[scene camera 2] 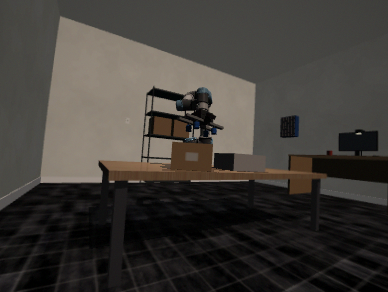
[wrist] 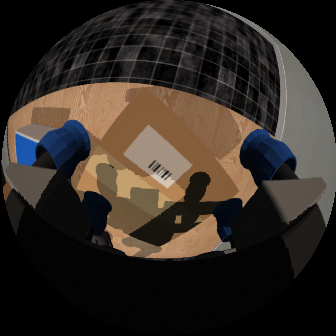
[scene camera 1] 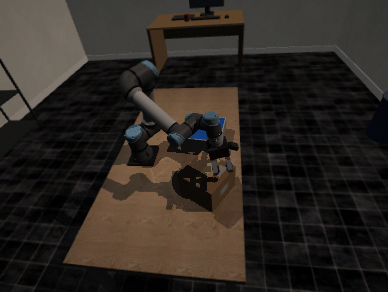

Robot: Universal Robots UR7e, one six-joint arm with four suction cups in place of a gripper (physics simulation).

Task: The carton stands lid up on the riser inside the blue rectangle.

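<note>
The brown carton (scene camera 1: pixel 223 192) (scene camera 2: pixel 192 156) (wrist: pixel 150 112) stands on the table, apart from the riser. Its upper face bears a white barcode label (wrist: pixel 145 145) and is turned diagonally in the wrist view. I cannot tell whether that face is the lid. The grey riser (scene camera 1: pixel 190 146) (scene camera 2: pixel 248 162) (wrist: pixel 37 131) stands on the table beside it, with the blue rectangle (scene camera 1: pixel 200 135) (wrist: pixel 24 149) on its top. My gripper (scene camera 1: pixel 223 167) (scene camera 2: pixel 201 131) (wrist: pixel 165 182) is open, its suction cups above the carton with a gap below them. Part of the carton is in shadow.
The wooden table (scene camera 1: pixel 150 240) (scene camera 2: pixel 250 175) carries the arm's base (scene camera 1: pixel 143 155). A desk (scene camera 1: pixel 200 24) (scene camera 2: pixel 301 175) with a monitor stands beyond the table. A shelf rack (scene camera 2: pixel 145 125) with brown boxes stands behind the arm. A blue bin (scene camera 1: pixel 380 120) is at the right.
</note>
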